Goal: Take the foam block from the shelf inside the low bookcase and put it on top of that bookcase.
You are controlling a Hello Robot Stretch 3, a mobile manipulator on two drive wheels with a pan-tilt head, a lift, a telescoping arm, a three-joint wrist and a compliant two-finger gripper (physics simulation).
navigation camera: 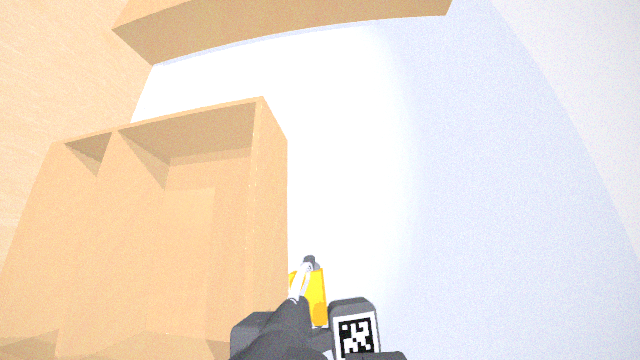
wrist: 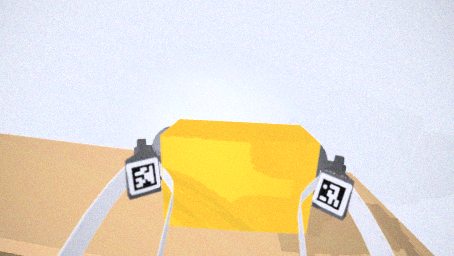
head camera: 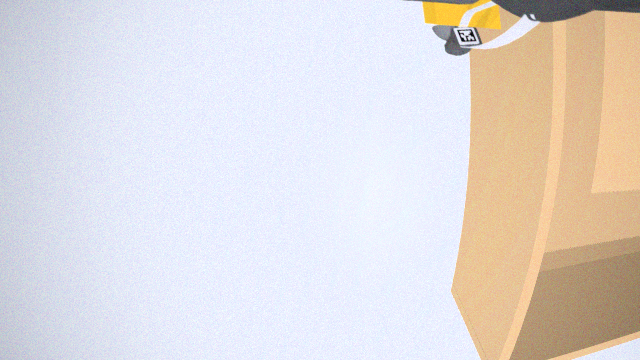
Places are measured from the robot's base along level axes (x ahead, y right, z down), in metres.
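Pixels of known places: gripper, fingertip midpoint: (navigation camera: 313, 292).
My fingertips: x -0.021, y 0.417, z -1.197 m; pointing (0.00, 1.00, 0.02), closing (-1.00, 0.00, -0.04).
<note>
Ahead of a thing's pixels: the offset from my fingertips to its middle. "pt": to the spot under its first point. Level surfaces: height alone.
The yellow foam block {dx -0.001, dy -0.025, dz +0.005 m} (head camera: 440, 14) (navigation camera: 318, 300) (wrist: 220, 160) is between the two fingertips of my gripper (wrist: 238, 151), which is shut on it from both sides. The head and navigation views are turned sideways. The low bookcase {pt dx +0.210, dy +0.126, dz +0.137 m} (head camera: 505, 150) (navigation camera: 272, 200) (wrist: 55, 195) stands on the right of the head view and the left of the navigation view. The block is over its top board, near the back wall. Whether its underside touches the board is hidden. The arm hides part of the bookcase in the head view.
A pale wall (head camera: 225, 175) (navigation camera: 450, 150) (wrist: 225, 60) is behind the bookcase. Another wooden piece of furniture (navigation camera: 300, 25) crosses the upper edge of the navigation view. The wooden floor {dz +1.197 m} (navigation camera: 50, 65) shows on that view's left. The bookcase's open compartments face away from the wall.
</note>
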